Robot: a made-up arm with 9 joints. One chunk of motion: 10 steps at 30 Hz.
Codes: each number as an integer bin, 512 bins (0 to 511) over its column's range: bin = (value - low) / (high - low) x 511, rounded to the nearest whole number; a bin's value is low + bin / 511 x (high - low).
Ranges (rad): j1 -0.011..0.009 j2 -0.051..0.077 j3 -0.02..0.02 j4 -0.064..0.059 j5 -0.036..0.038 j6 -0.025..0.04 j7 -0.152..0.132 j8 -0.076..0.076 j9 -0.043..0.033
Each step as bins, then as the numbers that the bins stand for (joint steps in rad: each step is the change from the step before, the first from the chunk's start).
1 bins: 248 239 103 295 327 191 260 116 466
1 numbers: -0.00129 0.00887 -0.01194 0.00701 0.01135 -0.00070 -0.00750 -0.04150 0.02631
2 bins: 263 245 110 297 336 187 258 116 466
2 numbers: -0.00071 0.01037 -0.01139 0.00749 0.01266 -0.00121 -0.00861 -0.04150 0.02631
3 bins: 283 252 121 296 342 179 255 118 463
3 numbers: 0.00008 0.01212 -0.01053 0.00725 0.01353 -0.00223 -0.01028 -0.04090 0.02586
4 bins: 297 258 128 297 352 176 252 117 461
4 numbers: 0.00062 0.01363 -0.00998 0.00749 0.01497 -0.00261 -0.01195 -0.04120 0.02556
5 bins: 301 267 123 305 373 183 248 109 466
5 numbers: 0.00078 0.01588 -0.01037 0.00941 0.01802 -0.00172 -0.01417 -0.04358 0.02631
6 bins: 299 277 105 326 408 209 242 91 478
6 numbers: 0.00070 0.01839 -0.01178 0.01447 0.02308 0.00159 -0.01750 -0.04893 0.02809
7 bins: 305 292 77 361 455 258 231 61 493
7 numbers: 0.00094 0.02214 -0.01397 0.02289 0.02989 0.00782 -0.02362 -0.05786 0.03032
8 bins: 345 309 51 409 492 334 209 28 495
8 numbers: 0.00250 0.02640 -0.01601 0.03445 0.03525 0.01749 -0.03584 -0.06767 0.03062
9 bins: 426 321 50 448 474 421 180 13 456
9 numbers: 0.00567 0.02941 -0.01609 0.04384 0.03264 0.02855 -0.05196 -0.07213 0.02482
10 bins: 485 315 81 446 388 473 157 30 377
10 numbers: 0.00798 0.02790 -0.01366 0.04335 0.02019 0.03517 -0.06474 -0.06708 0.01307
